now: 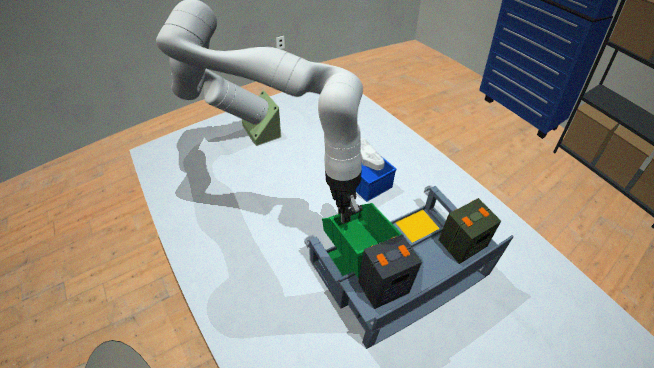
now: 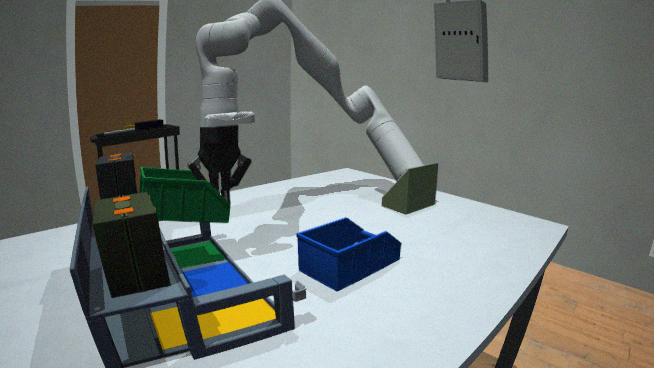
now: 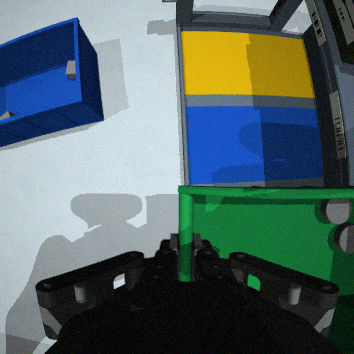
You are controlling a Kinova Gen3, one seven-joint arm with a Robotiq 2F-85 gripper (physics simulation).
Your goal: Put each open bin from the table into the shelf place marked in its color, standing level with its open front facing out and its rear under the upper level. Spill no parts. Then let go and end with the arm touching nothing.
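Places are measured from the arm's base along level axes (x ahead, y left, z up), in metres.
Pixels of known places: gripper, between the fingertips: (image 1: 344,219) (image 2: 221,209) (image 3: 184,244); arm's base, origin of its link: (image 1: 258,111) (image 2: 413,178).
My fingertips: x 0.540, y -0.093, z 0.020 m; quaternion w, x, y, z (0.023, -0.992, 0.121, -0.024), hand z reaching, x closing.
Observation:
For each thing: its top centre in the pictures, then the offset to it from my fingertips. "spot": a spot on its surface instead.
- green bin, a spot on its surface: (image 3: 265,235) (image 1: 360,237) spot: 0.065 m ahead, 0.009 m right, 0.004 m up
- blue bin, a spot on its surface: (image 2: 345,260) spot: 0.077 m back, 0.248 m left, 0.042 m down
- table with grey parts, centre of its top: (image 3: 76,66) 0.085 m back, 0.224 m left, 0.078 m down
- dark grey case, centre of its top: (image 2: 115,156) (image 1: 393,254) 0.195 m ahead, 0.061 m right, 0.128 m up
- olive case, centre of its top: (image 2: 122,204) (image 1: 476,216) 0.237 m ahead, 0.165 m left, 0.103 m up
My gripper (image 1: 345,219) (image 2: 225,197) (image 3: 184,244) is shut on the low front lip of the green bin (image 1: 357,232) (image 2: 182,199) (image 3: 265,235). The bin hangs nearly level above the green place (image 1: 341,261) (image 2: 197,254), with a gap beneath it. Its rear points toward the upper level; whether it is under that level is hidden. Two round grey parts (image 3: 338,211) show inside. The blue bin (image 1: 376,185) (image 2: 345,260) (image 3: 45,92) stands on the table with grey parts (image 3: 71,69) inside. The blue place (image 2: 215,280) (image 3: 225,145) is bare.
The grey shelf (image 1: 440,294) (image 2: 286,305) has a bare yellow place (image 1: 418,226) (image 2: 235,320) (image 3: 220,62). On its upper level stand a dark grey case (image 1: 391,272) (image 2: 115,177), close to the green bin, and an olive case (image 1: 470,231) (image 2: 130,247). End frames rise at both shelf ends.

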